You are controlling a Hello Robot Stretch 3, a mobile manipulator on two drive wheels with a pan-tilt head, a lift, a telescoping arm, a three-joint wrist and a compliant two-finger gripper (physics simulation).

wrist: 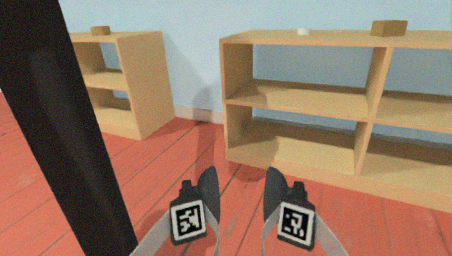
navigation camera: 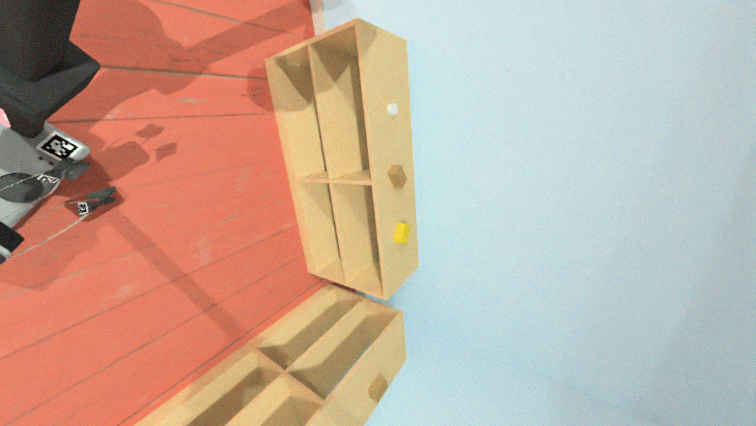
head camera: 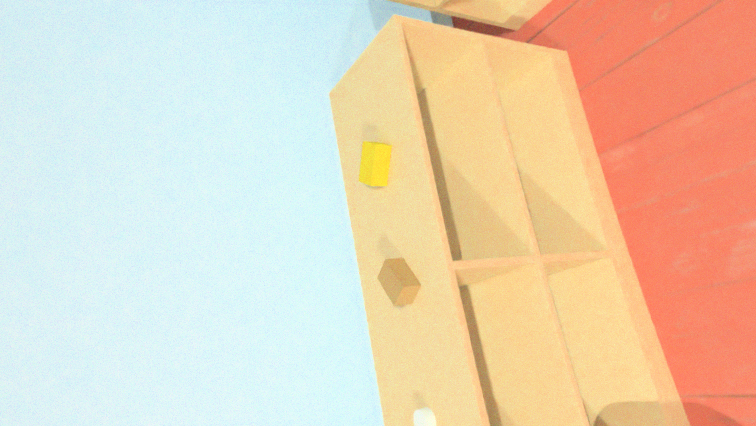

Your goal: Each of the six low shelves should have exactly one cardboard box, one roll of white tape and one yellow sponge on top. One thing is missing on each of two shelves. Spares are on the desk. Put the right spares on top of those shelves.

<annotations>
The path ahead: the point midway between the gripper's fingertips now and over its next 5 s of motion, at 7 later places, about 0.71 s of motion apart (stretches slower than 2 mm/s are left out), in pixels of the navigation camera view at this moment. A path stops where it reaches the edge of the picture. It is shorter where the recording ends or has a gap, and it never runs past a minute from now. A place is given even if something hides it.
My gripper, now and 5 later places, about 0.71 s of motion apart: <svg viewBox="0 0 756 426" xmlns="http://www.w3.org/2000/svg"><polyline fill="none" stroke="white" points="101,175 108,193 105,219 85,243 59,258 49,262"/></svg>
</annotations>
